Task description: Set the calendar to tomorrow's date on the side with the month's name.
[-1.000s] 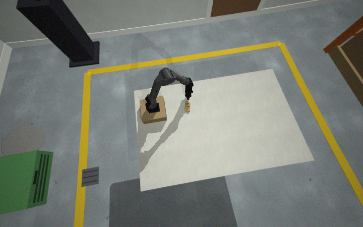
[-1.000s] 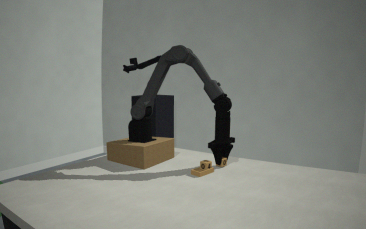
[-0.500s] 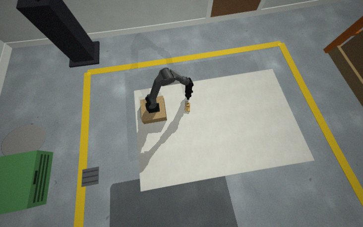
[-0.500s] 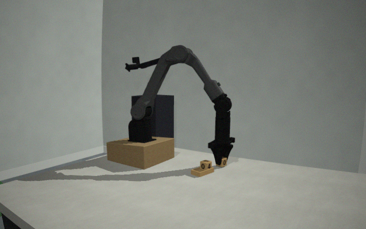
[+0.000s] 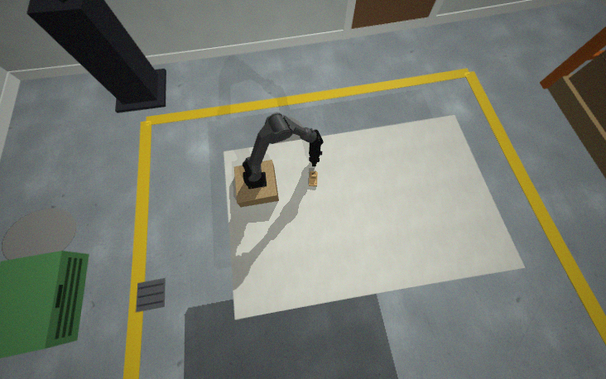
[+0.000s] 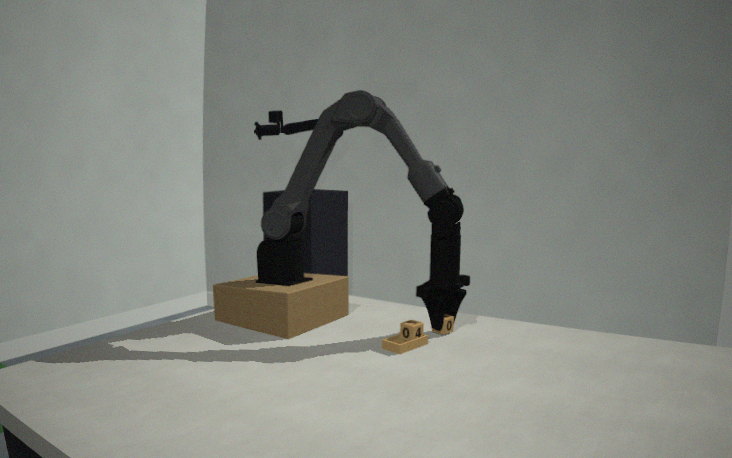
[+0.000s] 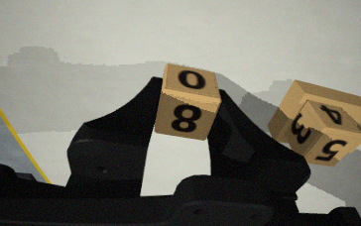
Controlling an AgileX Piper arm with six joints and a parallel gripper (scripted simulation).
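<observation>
My gripper is now right at the wooden number cube. The rest, counted from my hand: wooden tray: 3 cm behind, 11 cm to the right, 1 cm below.
</observation>
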